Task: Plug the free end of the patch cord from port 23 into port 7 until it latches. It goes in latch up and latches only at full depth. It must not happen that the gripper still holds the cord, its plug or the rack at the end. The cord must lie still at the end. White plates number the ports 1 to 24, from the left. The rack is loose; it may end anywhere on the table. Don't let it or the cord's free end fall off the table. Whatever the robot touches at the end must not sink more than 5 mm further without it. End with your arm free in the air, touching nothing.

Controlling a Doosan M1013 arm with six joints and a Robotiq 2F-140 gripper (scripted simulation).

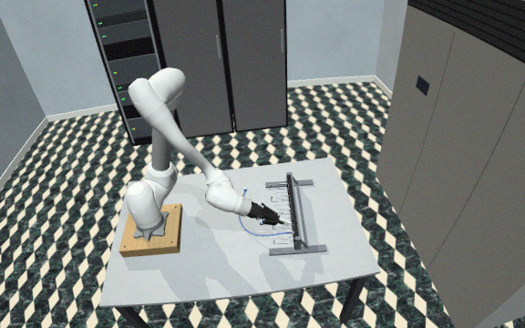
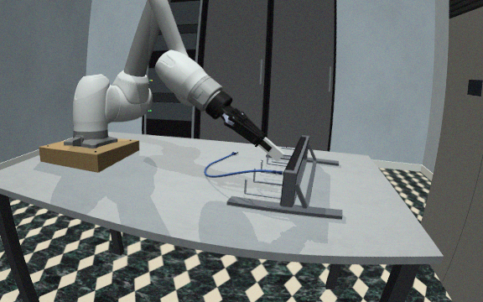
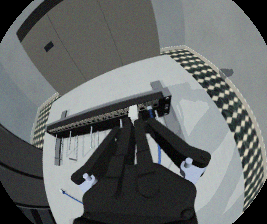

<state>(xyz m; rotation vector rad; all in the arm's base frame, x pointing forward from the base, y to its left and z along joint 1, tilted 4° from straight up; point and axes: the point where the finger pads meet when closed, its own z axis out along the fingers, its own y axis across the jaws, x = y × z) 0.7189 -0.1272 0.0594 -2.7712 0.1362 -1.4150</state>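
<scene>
Now: hand 180 mm past the plug, 390 mm to the right of it and 120 mm above it.
</scene>
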